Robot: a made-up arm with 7 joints. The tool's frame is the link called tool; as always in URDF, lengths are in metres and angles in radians. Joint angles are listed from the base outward.
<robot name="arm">
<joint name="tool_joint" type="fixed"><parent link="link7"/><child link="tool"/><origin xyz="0 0 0" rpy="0 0 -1.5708"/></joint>
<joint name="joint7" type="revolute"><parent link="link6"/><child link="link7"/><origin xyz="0 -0.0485 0" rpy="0 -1.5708 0"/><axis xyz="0 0 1"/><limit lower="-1.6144" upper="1.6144"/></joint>
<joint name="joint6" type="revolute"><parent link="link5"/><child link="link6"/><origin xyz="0 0 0.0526" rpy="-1.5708 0 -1.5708"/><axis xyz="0 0 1"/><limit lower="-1.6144" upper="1.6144"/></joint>
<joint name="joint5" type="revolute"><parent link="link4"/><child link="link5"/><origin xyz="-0.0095 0.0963 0.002" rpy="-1.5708 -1.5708 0"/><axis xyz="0 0 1"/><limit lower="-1.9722" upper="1.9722"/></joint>
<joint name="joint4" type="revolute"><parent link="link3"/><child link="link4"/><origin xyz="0.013 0 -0.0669" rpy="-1.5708 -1.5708 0"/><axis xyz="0 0 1"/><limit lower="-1.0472" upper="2.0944"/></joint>
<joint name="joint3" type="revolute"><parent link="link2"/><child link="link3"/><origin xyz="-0.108 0.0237 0.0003" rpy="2.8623 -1.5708 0"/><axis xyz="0 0 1"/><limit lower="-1.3" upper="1.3"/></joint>
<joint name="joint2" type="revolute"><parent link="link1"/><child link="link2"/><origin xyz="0.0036 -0.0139 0.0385" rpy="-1.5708 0 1.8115"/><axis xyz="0 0 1"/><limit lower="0" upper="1.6"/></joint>
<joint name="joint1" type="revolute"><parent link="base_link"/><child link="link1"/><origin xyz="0 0 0" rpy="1.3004 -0.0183 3.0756"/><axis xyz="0 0 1"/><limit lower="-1.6" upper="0.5"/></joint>
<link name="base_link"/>
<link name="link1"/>
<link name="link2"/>
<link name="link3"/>
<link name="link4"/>
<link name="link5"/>
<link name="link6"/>
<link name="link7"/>
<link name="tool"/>
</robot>
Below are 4 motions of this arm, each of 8 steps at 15 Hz.
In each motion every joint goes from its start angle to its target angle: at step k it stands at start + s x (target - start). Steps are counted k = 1, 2, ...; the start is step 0. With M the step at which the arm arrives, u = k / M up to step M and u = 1 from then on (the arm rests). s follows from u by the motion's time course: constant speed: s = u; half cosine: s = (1 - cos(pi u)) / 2; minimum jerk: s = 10 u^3 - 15 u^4 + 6 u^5.
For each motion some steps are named. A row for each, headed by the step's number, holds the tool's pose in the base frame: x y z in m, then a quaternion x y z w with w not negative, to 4 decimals.
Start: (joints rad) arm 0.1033 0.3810 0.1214 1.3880 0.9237 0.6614 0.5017
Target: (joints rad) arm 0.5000 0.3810 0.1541 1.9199 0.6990 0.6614 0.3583
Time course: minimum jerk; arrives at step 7
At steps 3, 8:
3: -0.1874 0.1981 -0.2765 0.5421 0.8287 -0.0409 0.1328
8: -0.2932 0.1596 -0.1676 -0.3456 -0.9277 0.0909 0.1078

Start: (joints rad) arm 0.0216 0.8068 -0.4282 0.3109 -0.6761 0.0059 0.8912
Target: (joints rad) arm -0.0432 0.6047 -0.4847 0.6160 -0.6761 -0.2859 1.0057
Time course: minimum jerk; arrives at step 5
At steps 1, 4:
1: 0.1120 0.1687 -0.2693 0.2412 0.3066 0.3453 0.8536
4: 0.1000 0.1519 -0.3029 0.1972 0.2785 0.4283 0.8368

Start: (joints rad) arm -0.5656 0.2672 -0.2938 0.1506 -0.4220 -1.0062 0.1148
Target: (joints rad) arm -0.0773 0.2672 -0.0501 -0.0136 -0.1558 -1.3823 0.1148
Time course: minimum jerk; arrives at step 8
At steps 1, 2, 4, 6, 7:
1: 0.2369 0.0236 -0.1194 -0.1636 -0.4847 -0.0980 0.8536
2: 0.2302 0.0295 -0.1245 -0.1548 -0.4937 -0.0866 0.8514
4: 0.1961 0.0545 -0.1447 -0.1038 -0.5309 -0.0440 0.8399
6: 0.1573 0.0761 -0.1592 -0.0380 -0.5611 -0.0202 0.8266
7: 0.1482 0.0803 -0.1616 -0.0221 -0.5666 -0.0179 0.8235

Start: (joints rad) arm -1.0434 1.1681 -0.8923 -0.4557 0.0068 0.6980 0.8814
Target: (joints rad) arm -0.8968 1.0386 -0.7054 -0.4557 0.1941 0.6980 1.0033
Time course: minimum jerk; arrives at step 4
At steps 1, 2, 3, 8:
1: 0.2419 0.0454 -0.0449 0.5520 -0.3195 0.1681 0.7516
2: 0.2417 0.0431 -0.0448 0.5277 -0.3493 0.2084 0.7457
3: 0.2414 0.0425 -0.0448 0.5035 -0.3742 0.2521 0.7368
8: 0.2413 0.0426 -0.0448 0.4973 -0.3798 0.2640 0.7339

